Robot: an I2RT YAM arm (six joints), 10 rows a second.
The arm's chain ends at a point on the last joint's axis. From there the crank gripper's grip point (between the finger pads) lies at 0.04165 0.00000 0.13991 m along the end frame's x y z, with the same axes.
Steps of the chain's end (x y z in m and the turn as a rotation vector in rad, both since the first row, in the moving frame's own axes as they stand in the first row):
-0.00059, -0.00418, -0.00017, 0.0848, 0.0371, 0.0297
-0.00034, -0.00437, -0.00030, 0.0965, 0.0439, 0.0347
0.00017, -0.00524, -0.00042, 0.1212, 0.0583, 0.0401
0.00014, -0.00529, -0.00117, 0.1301, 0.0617, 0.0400
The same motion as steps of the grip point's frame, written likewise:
0.00472, -0.01465, -0.00226, 0.0848, 0.0371, 0.0297
0.00596, -0.01621, -0.00284, 0.0965, 0.0439, 0.0347
0.00854, -0.02017, -0.00400, 0.1212, 0.0583, 0.0401
0.00899, -0.02143, -0.00507, 0.1301, 0.0617, 0.0400

